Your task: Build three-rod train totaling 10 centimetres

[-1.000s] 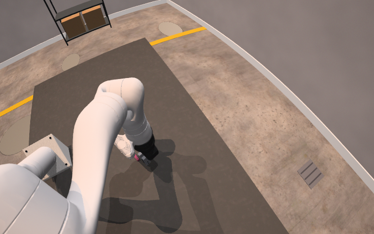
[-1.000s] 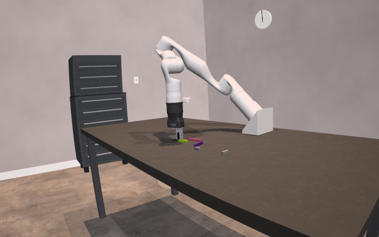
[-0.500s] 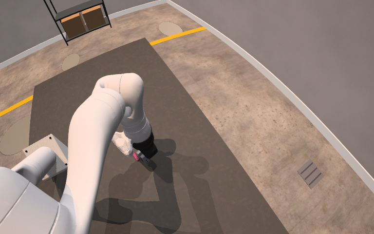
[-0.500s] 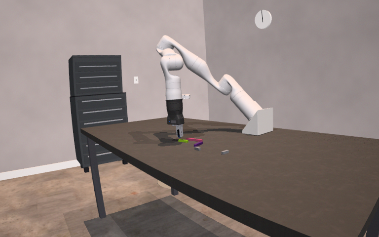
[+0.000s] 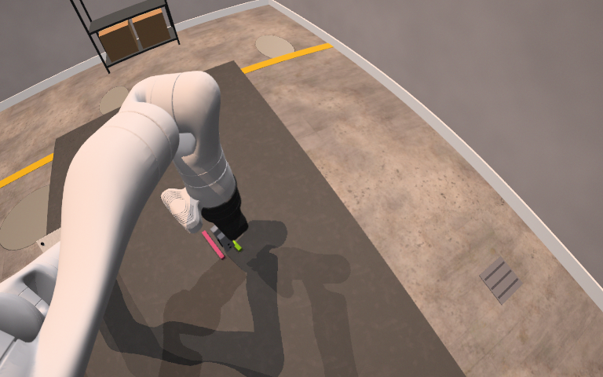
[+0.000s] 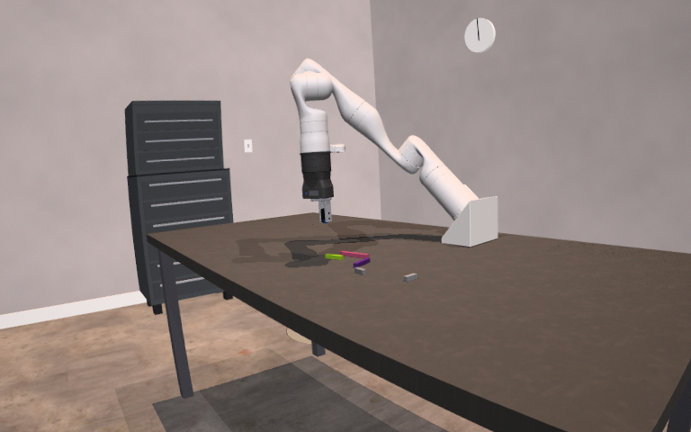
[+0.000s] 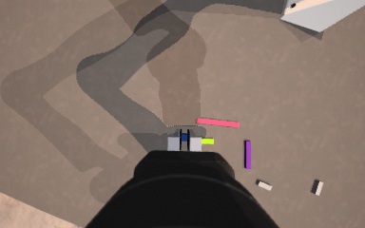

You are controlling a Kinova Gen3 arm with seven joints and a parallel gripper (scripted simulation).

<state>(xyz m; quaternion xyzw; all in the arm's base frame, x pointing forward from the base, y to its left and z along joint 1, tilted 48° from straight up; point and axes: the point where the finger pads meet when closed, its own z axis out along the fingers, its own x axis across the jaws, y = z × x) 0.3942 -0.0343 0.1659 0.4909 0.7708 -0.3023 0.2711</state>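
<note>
Right now the purple rod is 150 mm to the left of my hand and 100 mm below it. The rest, counted from my hand: lime rod 10 mm ahead, 40 mm to the left, 100 mm below; pink rod 40 mm behind, 60 mm to the left, 100 mm below; blue rod 20 mm below.
</note>
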